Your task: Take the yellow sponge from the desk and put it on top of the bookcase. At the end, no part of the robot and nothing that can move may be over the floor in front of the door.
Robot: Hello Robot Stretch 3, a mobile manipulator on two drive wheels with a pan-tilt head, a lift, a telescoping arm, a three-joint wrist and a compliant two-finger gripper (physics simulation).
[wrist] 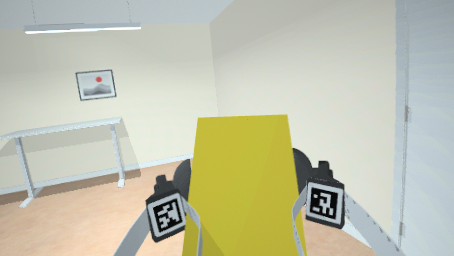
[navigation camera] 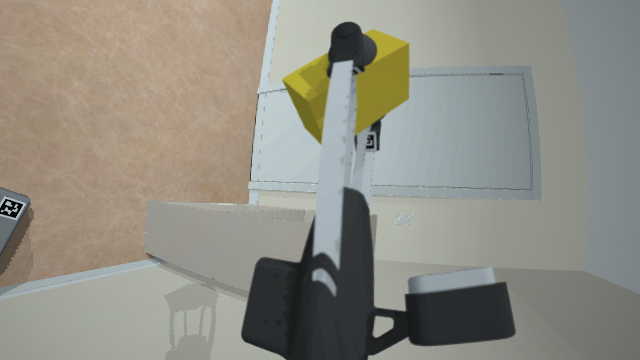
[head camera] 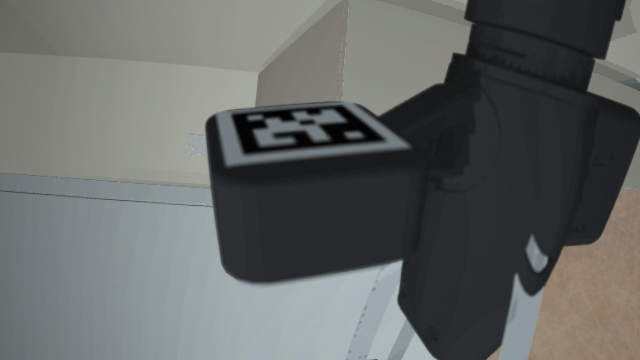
Labels:
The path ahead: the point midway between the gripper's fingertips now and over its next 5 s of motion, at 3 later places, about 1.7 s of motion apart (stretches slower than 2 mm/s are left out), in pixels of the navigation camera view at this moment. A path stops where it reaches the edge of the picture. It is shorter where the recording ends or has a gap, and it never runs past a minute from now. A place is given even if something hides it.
My gripper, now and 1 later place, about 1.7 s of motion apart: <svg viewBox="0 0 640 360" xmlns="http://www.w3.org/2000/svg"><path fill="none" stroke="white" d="M362 70L362 302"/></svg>

